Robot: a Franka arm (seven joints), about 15 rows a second.
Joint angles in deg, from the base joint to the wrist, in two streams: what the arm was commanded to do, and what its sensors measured. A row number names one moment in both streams.
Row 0, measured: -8.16, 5.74, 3.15, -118.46, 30.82, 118.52, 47.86
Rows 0 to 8, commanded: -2.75, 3.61, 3.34, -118.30, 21.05, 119.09, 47.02; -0.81, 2.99, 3.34, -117.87, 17.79, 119.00, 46.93; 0.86, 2.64, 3.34, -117.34, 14.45, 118.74, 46.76; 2.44, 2.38, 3.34, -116.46, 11.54, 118.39, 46.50; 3.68, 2.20, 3.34, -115.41, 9.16, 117.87, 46.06; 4.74, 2.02, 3.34, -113.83, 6.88, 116.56, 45.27; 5.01, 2.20, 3.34, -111.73, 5.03, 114.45, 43.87; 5.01, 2.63, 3.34, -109.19, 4.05, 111.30, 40.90; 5.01, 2.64, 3.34, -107.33, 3.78, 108.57, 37.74
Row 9, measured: 5.62, 2.28, 3.48, -111.85, 5.57, 113.80, 43.93
